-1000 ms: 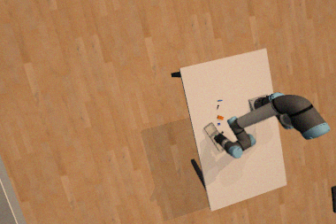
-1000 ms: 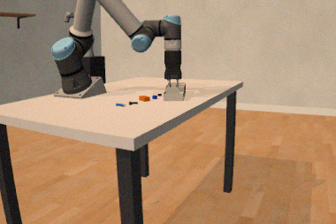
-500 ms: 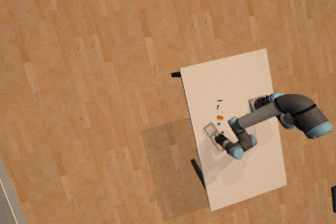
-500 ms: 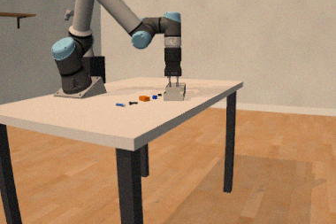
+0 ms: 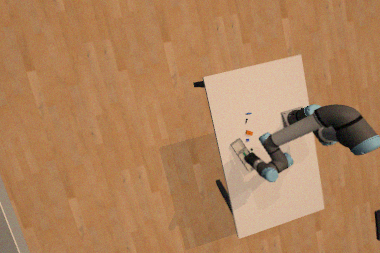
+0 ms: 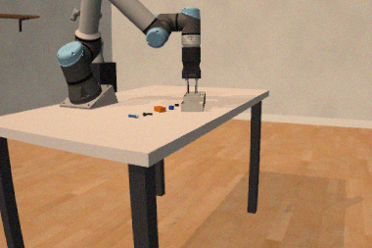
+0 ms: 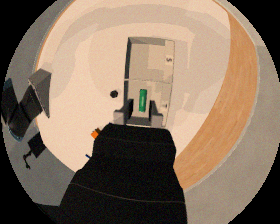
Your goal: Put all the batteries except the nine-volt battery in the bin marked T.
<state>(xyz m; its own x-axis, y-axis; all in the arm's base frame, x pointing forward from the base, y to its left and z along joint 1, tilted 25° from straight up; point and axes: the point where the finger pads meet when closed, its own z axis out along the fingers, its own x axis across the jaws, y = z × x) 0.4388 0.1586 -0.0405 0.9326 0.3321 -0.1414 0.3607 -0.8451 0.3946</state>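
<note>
The grey bin lies 10 mm ahead of my hand and 50 mm below it. The rest, counted from my hand: orange block (70 mm behind, 140 mm to the right, 60 mm below); then green piece (60 mm below); then black screw (70 mm behind, 250 mm to the right, 70 mm below).
</note>
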